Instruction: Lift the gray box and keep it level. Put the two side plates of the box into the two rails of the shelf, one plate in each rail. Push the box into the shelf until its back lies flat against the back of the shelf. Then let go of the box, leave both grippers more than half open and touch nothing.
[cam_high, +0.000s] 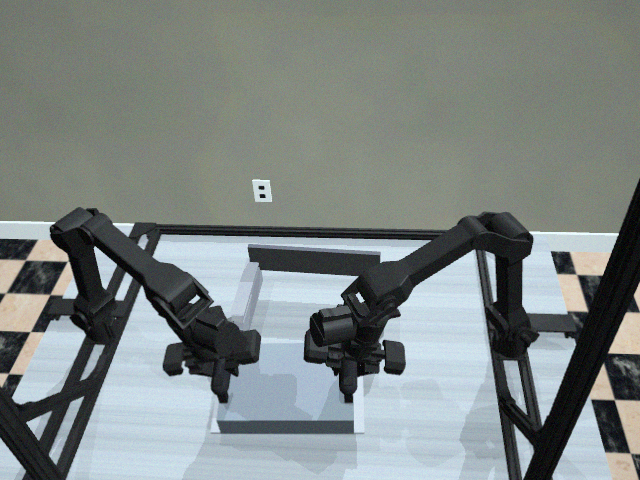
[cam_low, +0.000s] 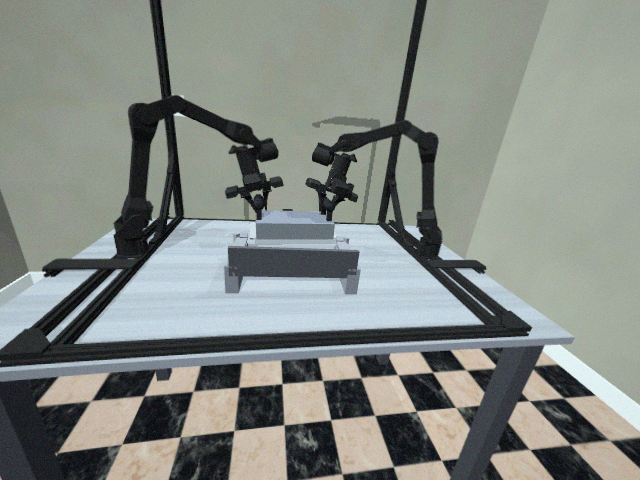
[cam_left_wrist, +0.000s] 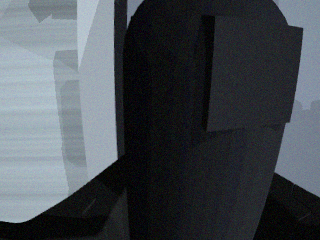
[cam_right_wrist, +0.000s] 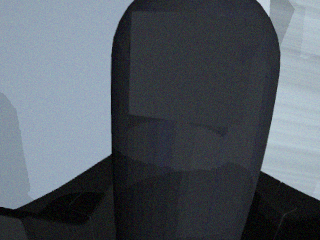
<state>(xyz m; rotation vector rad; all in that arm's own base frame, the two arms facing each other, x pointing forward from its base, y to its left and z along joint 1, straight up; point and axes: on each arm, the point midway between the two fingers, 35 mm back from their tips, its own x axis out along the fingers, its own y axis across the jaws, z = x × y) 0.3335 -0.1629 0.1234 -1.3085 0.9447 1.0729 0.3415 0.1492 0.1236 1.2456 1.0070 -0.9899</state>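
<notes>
Right now the gray box is 120 mm to the left of my right hand and 50 mm below it. Also, from my right hand: dark back plate: 340 mm ahead, 100 mm to the left, 60 mm below.
Right now the gray box is 12 cm to the right of my left hand, 5 cm below it and 1 cm ahead of it. From my left hand the other things lie so: dark back plate (35 cm ahead, 14 cm to the right, 6 cm below).
</notes>
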